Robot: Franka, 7 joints.
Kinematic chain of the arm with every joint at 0, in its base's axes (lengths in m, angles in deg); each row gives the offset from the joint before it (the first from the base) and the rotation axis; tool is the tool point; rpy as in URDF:
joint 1: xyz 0 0 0.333 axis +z
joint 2: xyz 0 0 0 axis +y
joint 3: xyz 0 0 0.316 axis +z
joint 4: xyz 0.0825 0 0 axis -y
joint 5: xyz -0.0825 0 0.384 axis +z
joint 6: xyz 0 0 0 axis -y
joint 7: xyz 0.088 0 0 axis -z
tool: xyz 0 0 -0.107 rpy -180 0 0
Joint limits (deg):
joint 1: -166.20..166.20
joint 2: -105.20..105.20
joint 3: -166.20..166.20
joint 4: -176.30..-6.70
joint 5: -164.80..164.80
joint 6: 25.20..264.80
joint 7: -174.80..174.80
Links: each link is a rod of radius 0.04 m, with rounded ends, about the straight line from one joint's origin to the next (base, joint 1, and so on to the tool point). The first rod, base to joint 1, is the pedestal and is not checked.
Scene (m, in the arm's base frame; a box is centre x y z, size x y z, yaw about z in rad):
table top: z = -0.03
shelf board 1: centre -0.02 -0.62 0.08 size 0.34 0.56 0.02 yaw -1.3
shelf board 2: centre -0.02 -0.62 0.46 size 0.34 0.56 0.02 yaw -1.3
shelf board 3: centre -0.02 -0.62 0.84 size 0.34 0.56 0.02 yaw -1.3
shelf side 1: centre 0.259 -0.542 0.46 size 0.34 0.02 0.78 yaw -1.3
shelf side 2: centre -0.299 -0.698 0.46 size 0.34 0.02 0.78 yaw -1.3
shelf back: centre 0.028 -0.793 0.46 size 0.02 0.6 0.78 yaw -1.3
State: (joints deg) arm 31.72 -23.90 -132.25 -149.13 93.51 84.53 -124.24
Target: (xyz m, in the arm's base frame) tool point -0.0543 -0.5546 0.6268
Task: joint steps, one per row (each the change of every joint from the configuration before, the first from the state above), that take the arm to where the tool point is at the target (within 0.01 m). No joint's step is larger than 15 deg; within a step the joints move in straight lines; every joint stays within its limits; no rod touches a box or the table.
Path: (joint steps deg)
1: 1.00 13.91 -7.00 -1.90 -1.30 -7.29 2.86
2: 0.99 13.92 -7.00 -1.90 -1.30 -7.28 2.86
3: -3.11 11.25 -6.25 5.81 -0.77 -4.11 -1.90
4: -3.11 11.24 -6.25 5.81 -0.78 -4.11 -1.91
5: -3.10 11.25 -6.25 5.81 -0.78 -4.11 -1.91
6: 1.35 -12.05 9.47 9.35 5.06 7.88 0.00
7: 1.36 -12.05 9.47 9.35 5.06 7.88 0.00
8: 1.36 -12.05 9.47 9.35 5.06 7.88 0.00

